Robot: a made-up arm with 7 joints.
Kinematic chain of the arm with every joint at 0, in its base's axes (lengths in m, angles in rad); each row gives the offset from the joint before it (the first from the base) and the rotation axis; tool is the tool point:
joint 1: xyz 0 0 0.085 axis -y
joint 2: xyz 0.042 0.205 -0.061 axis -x
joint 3: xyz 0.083 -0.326 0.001 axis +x
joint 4: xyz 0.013 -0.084 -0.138 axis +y
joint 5: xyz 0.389 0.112 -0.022 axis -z
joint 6: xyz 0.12 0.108 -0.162 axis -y
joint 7: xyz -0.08 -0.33 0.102 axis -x
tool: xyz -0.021 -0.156 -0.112
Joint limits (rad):
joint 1: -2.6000..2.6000
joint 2: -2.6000..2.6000
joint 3: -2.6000..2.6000
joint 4: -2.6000..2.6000
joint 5: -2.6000..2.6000
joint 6: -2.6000..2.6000
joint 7: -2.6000..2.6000
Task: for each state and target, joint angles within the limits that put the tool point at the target. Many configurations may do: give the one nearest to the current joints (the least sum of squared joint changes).
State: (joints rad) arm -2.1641 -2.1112 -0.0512 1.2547 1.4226 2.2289 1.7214
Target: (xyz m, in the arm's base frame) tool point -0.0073 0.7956 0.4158
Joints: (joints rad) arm -2.2741 -2.1773 -0.1639 1.1800 1.2794 2.4389 1.7830
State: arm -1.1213 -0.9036 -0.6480 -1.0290 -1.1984 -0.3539 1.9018
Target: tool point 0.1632 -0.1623 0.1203
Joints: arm -1.0370 -1.0347 -0.6101 -1.5149 -1.1716 -0.2855 1.9935
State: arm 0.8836 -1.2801 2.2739 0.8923 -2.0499 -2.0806 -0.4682
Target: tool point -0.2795 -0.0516 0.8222
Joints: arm 1.2601 -0.6373 2.1950 0.7584 -1.6741 -2.1111 -0.0580
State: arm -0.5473 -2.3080 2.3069 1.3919 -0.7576 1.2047 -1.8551
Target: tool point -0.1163 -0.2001 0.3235
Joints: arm -0.7394 -1.8577 2.0539 1.7196 -0.6965 1.3062 -1.4261
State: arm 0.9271 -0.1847 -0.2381 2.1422 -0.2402 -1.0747 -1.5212
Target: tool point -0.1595 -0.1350 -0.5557
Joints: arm 0.1342 -0.4067 -0.2931 2.2390 -0.4296 -1.0843 -1.4281
